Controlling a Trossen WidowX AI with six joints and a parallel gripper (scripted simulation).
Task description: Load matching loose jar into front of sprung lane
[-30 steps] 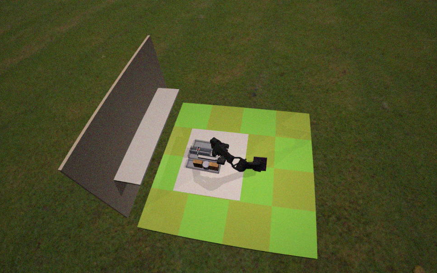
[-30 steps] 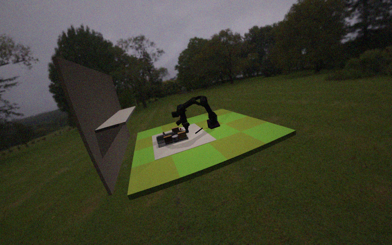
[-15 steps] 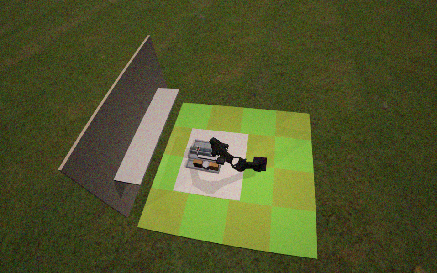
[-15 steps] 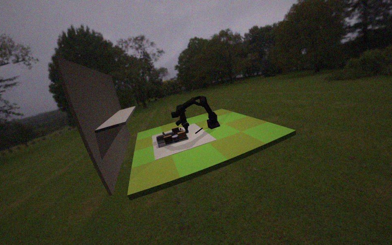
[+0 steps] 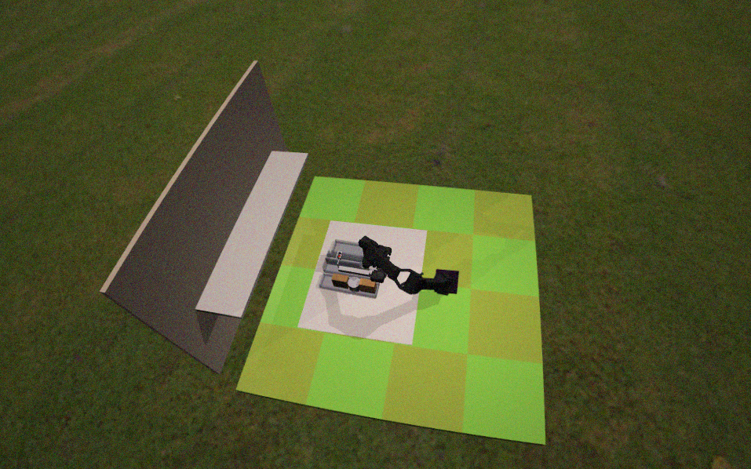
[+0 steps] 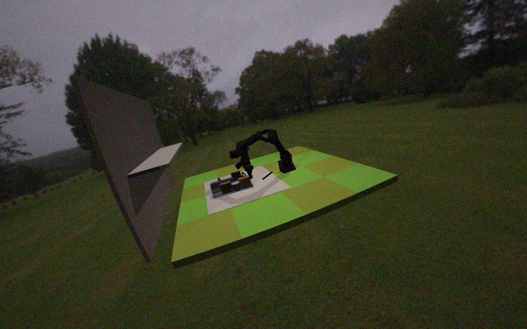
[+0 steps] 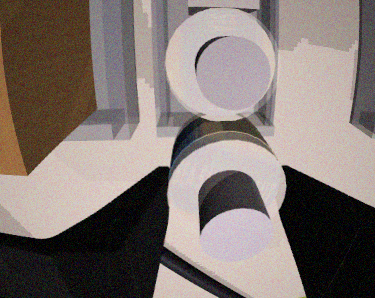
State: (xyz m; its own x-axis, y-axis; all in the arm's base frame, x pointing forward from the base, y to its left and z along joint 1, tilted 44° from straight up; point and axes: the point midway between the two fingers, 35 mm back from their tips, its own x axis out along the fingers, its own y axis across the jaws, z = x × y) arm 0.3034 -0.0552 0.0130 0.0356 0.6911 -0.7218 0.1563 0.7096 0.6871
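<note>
The grey round tin is 130 mm ahead of my gripper tip, 60 mm to the left of it and 20 mm below it. Round my gripper tip: thin black rod 140 mm behind, 10 mm to the left, 40 mm below; then grey sprung lane 180 mm ahead, 50 mm to the right, 30 mm below; then pusher plate 150 mm ahead, 50 mm to the right.
</note>
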